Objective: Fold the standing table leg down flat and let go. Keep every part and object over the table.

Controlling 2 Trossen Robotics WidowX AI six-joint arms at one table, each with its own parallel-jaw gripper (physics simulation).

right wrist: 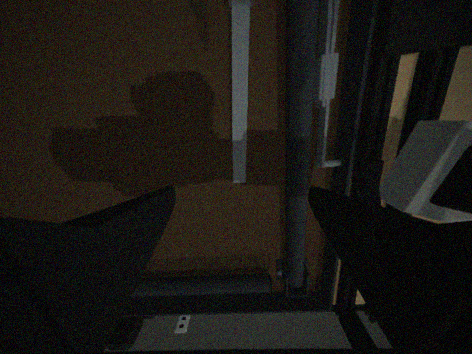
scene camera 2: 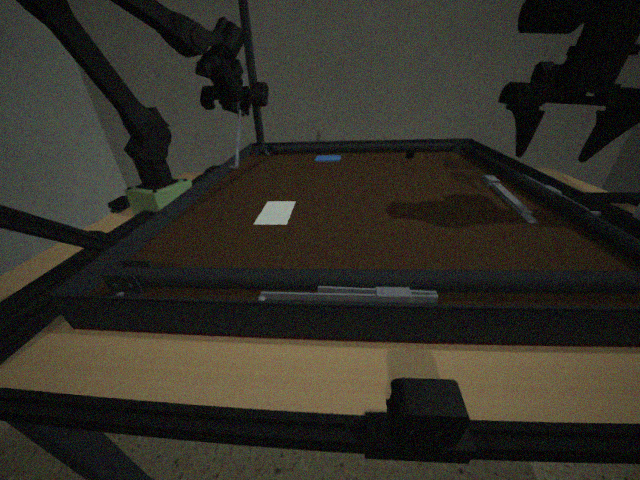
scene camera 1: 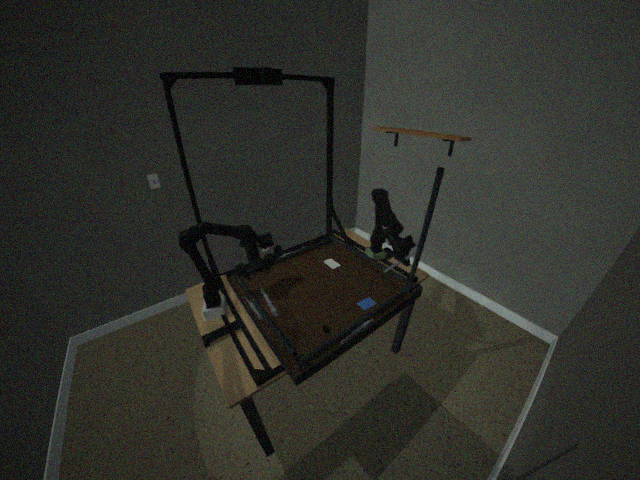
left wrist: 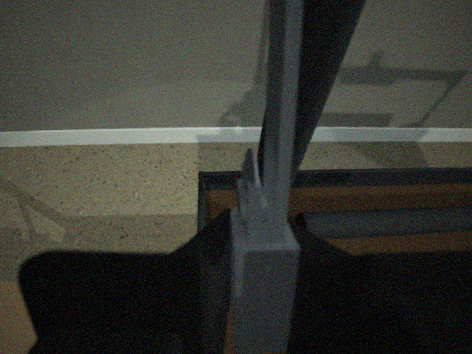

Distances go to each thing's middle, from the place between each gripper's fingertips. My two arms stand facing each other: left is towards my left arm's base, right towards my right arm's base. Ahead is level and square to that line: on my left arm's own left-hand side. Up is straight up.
Right now the white card (scene camera 2: 274, 212) is 5 cm behind my right hand, 45 cm to the left of it and 10 cm below it.
My left gripper is now 38 cm past the white card, 23 cm to the left of it and 14 cm above it.
